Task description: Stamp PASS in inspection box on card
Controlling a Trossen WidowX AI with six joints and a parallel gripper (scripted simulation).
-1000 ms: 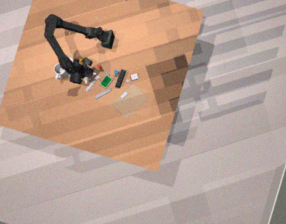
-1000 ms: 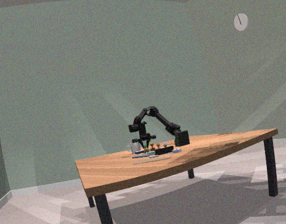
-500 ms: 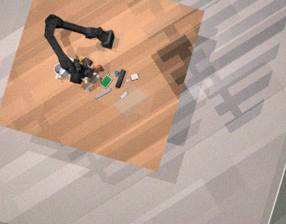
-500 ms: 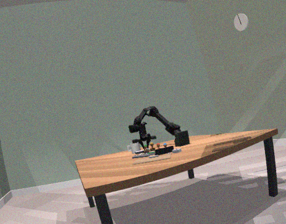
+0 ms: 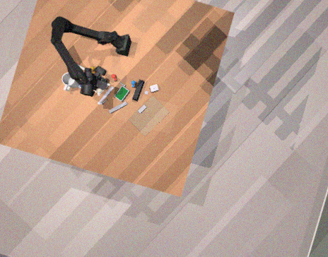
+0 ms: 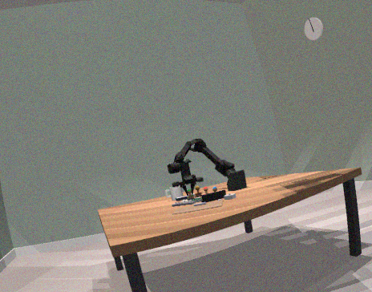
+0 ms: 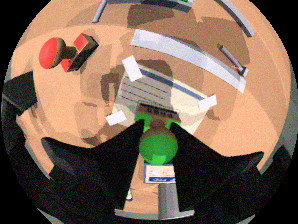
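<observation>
The white card is 30 mm below my gripper tip and 10 mm ahead of it. The rest, counted from my gripper tip: green ink pad 160 mm to the left, 20 mm below, 20 mm ahead; red-knobbed stamp 90 mm to the left, 70 mm behind; mug 180 mm to the right, 40 mm ahead, 10 mm above.
</observation>
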